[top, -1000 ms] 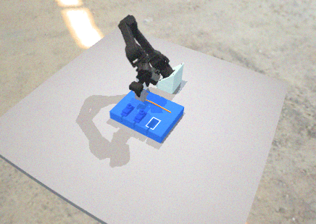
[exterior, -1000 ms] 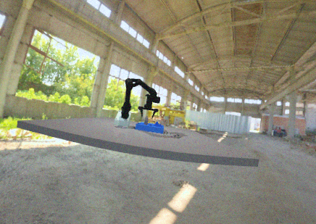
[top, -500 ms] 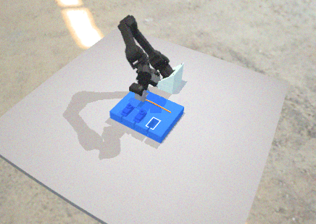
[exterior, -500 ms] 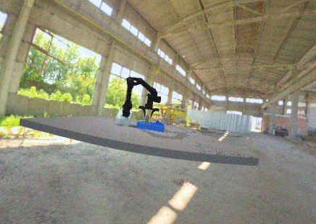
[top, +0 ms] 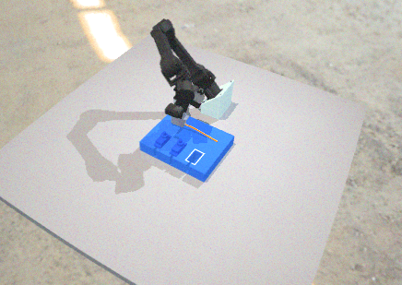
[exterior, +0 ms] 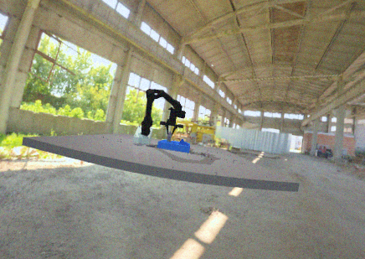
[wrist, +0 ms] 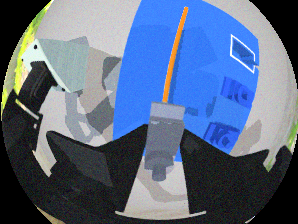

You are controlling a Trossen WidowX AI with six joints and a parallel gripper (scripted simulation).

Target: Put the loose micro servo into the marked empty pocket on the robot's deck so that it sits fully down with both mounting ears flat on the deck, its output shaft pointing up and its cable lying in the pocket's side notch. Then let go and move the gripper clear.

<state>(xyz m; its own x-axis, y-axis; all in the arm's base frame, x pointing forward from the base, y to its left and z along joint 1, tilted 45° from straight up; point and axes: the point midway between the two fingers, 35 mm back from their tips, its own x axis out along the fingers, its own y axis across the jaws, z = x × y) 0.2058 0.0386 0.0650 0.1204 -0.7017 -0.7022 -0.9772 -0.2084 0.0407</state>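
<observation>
Right now my gripper tip is 8 cm above the deck, 6 cm to the right of it and 1 cm short of it.
</observation>
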